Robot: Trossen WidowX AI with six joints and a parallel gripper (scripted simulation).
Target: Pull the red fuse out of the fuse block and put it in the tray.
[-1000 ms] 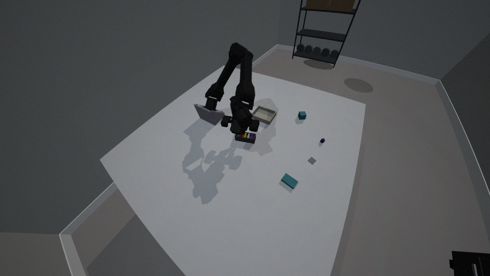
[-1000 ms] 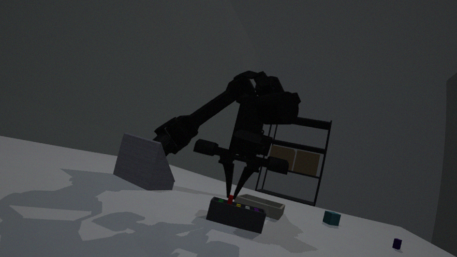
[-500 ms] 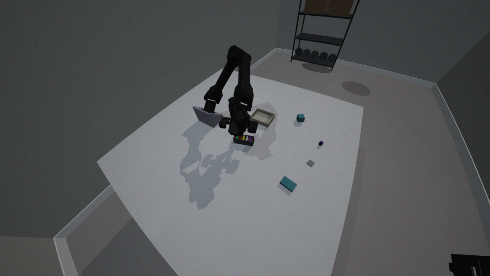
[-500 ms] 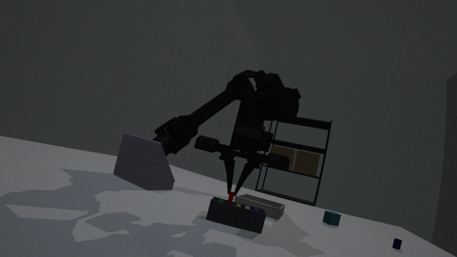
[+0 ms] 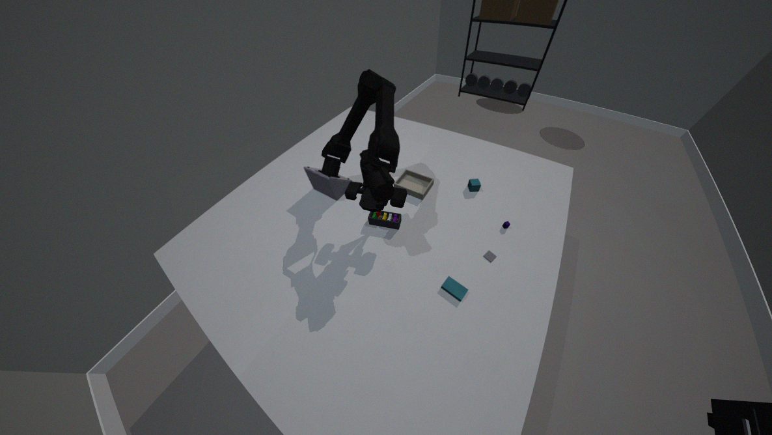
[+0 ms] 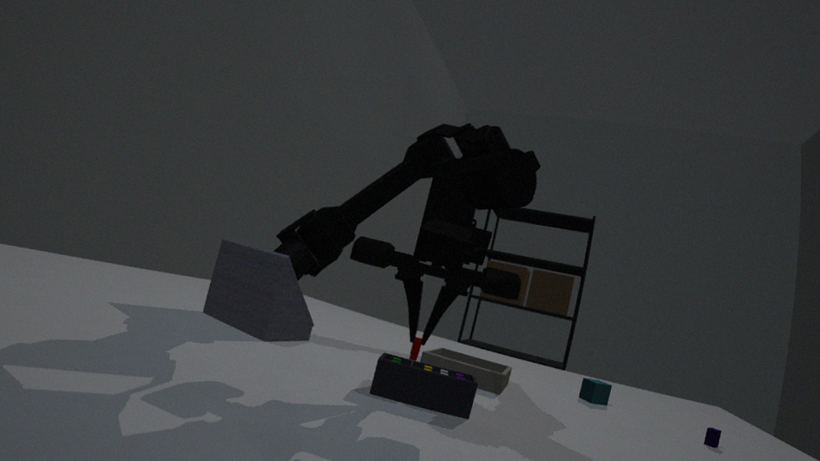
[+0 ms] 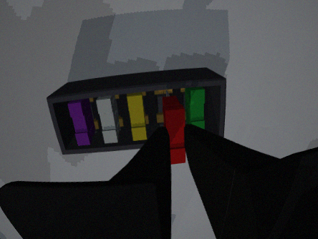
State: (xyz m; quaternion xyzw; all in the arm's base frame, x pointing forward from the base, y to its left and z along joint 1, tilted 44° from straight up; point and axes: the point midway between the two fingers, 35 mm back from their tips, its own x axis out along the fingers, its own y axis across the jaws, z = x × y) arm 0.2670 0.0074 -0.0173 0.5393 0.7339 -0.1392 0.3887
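Right now my gripper tip is 1 cm past the beige tray, 22 cm to the right of it and 6 cm above it. The rest, counted from my gripper tip: red fuse: 1 cm below; teal cube: 19 cm ahead, 35 cm to the left, 5 cm below; flat grey tile: 37 cm ahead, 11 cm to the left, 6 cm below.
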